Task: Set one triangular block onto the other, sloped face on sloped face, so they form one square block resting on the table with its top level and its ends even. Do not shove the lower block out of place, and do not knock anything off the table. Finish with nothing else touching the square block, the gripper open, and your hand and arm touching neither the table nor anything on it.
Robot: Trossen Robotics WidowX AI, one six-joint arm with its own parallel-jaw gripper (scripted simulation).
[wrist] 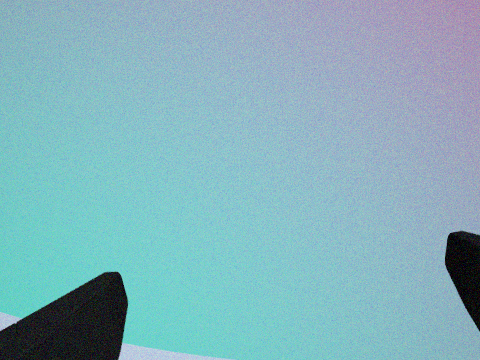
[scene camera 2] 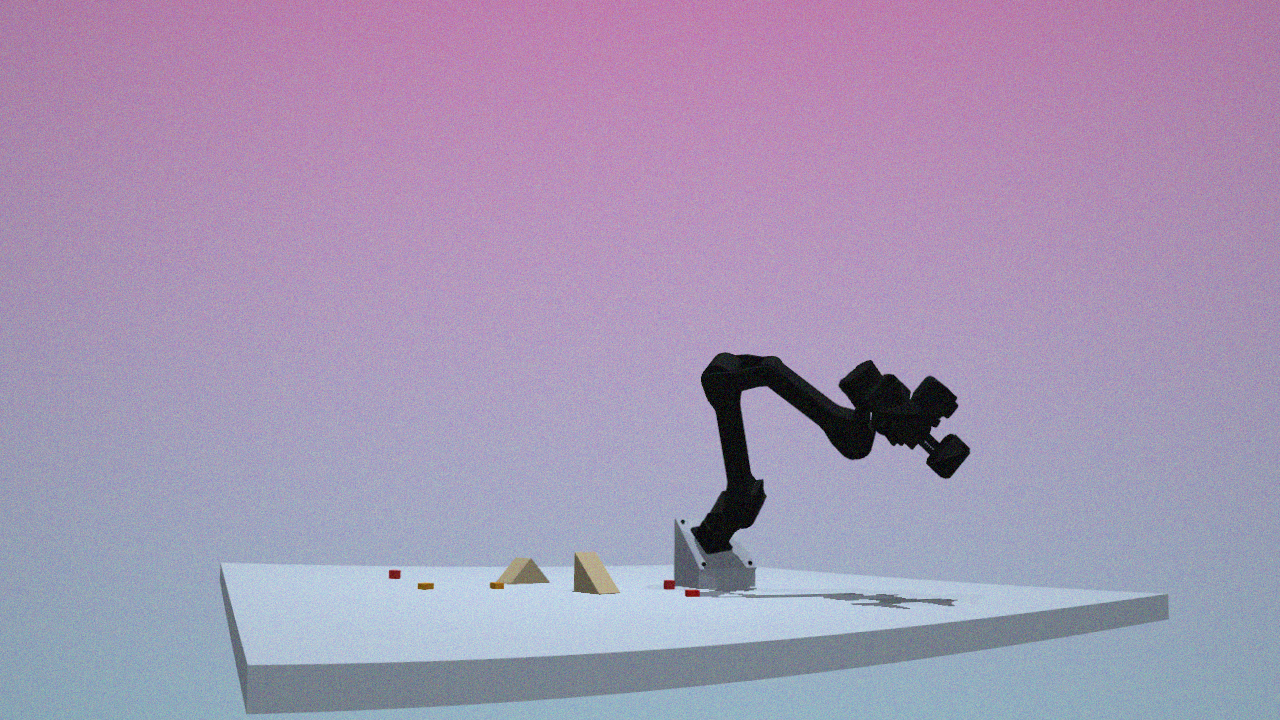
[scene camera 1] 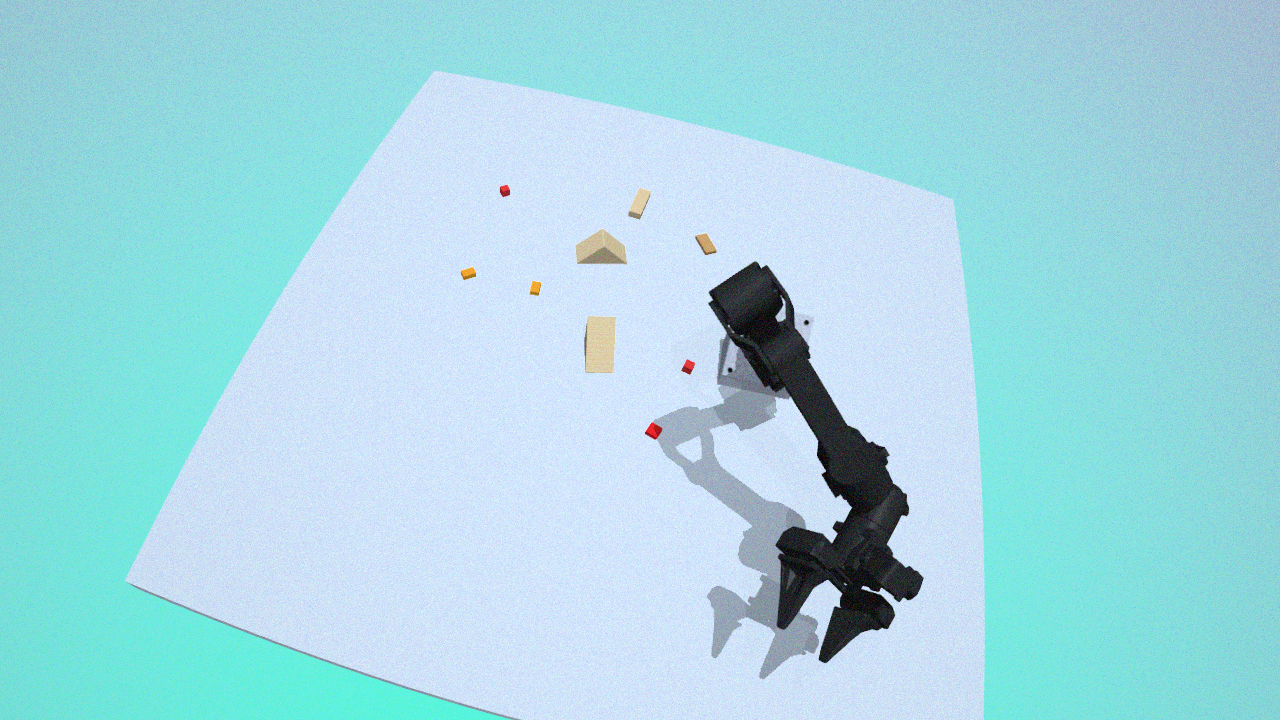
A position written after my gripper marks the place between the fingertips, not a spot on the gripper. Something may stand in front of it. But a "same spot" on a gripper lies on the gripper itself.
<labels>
my gripper: wrist 291, 273; scene camera 2; scene camera 1
same spot on my gripper: (scene camera 1: 800, 574) = (scene camera 2: 895, 405)
</labels>
